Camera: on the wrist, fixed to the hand. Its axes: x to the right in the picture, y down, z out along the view.
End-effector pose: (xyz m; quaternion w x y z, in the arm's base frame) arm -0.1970 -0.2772 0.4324 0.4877 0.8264 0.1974 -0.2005
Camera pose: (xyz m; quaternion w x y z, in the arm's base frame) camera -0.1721 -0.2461 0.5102 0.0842 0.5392 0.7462 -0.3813
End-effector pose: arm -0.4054 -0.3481 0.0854 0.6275 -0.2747 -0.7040 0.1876
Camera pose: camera -0.3314 -0.3198 0.0485 0.7047 0.3314 -0.5764 -0.2478
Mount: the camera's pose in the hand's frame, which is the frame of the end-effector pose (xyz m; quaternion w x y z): -0.0158 0.0557 -0.0655 0.7104 0.1190 0.1403 -0.6793
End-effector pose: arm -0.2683 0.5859 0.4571 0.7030 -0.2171 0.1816 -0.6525
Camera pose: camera -0.2582 0.6002 0.3715 0.0565 -0.1024 0.0025 -0.9931
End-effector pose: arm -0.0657 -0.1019 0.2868 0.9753 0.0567 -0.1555 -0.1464
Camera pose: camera -0.0442 -0.0399 0.2291 0.6085 0.2825 0.0475 -0.7401
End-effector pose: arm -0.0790 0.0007 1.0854 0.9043 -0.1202 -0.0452 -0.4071
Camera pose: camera -0.0489 0.0311 1.0092 0.3865 0.1100 -0.0353 -0.9150
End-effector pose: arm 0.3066 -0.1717 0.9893 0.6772 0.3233 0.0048 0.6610
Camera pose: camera 0.2265 -0.1622 0.9556 0.8909 0.2143 0.3967 0.0543
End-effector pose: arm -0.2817 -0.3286 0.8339 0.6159 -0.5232 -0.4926 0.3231
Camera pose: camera -0.2181 -0.3508 0.7782 0.7884 -0.0091 -0.5805 -0.2036
